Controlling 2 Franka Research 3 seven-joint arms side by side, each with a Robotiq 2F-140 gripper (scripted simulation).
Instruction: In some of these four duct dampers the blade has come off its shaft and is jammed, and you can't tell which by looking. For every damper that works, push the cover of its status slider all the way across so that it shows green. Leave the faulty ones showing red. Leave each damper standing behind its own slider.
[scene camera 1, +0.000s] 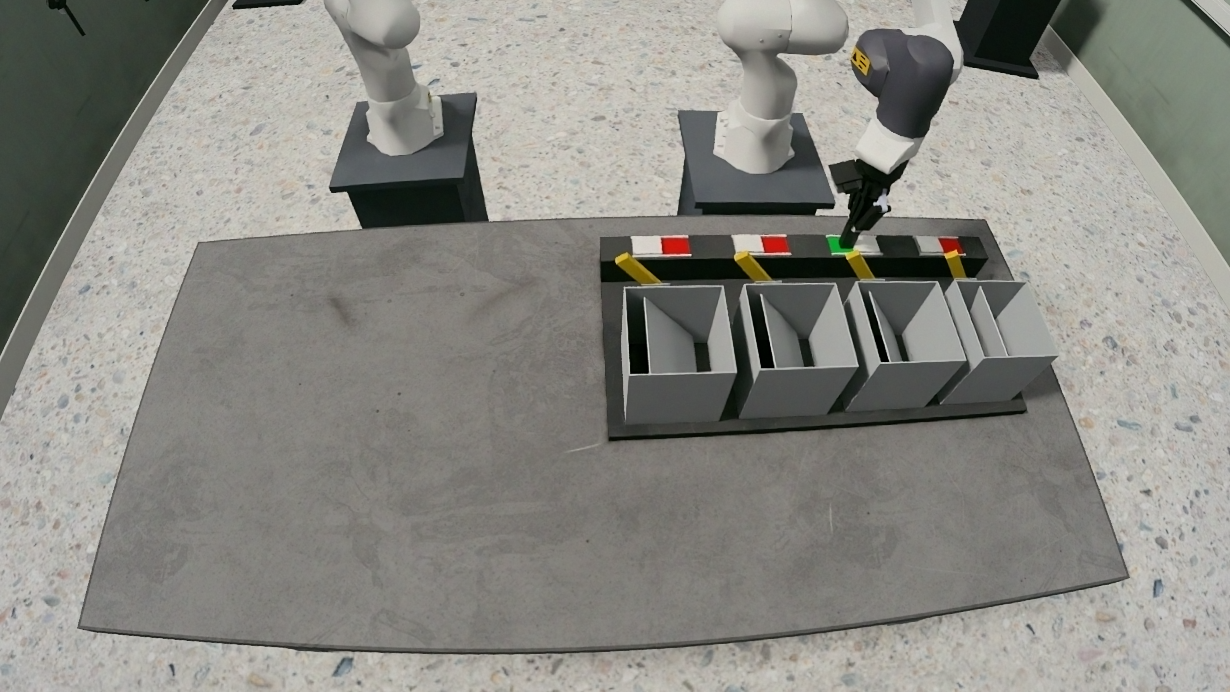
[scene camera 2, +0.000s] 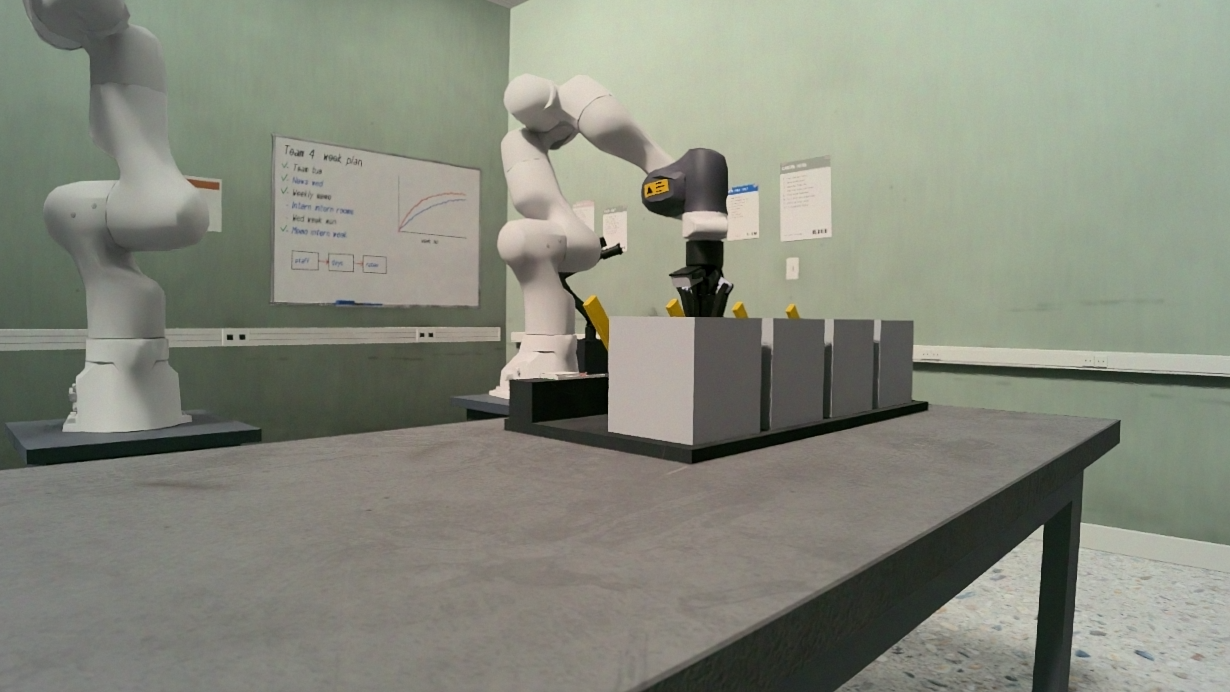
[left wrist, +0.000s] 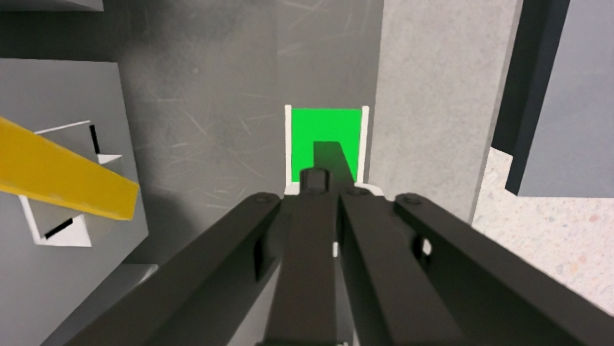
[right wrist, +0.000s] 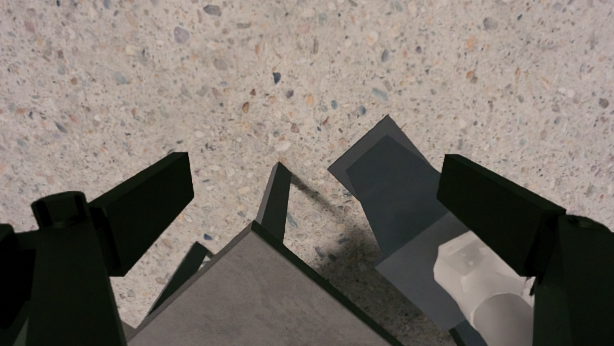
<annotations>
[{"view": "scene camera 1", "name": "my left gripper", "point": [845, 244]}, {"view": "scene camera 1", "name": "damper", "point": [667, 318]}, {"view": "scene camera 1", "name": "damper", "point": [997, 375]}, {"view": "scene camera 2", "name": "damper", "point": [691, 380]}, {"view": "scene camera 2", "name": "damper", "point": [893, 339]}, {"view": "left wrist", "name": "my left gripper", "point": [325, 162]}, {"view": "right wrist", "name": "my right gripper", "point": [316, 175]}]
</annotations>
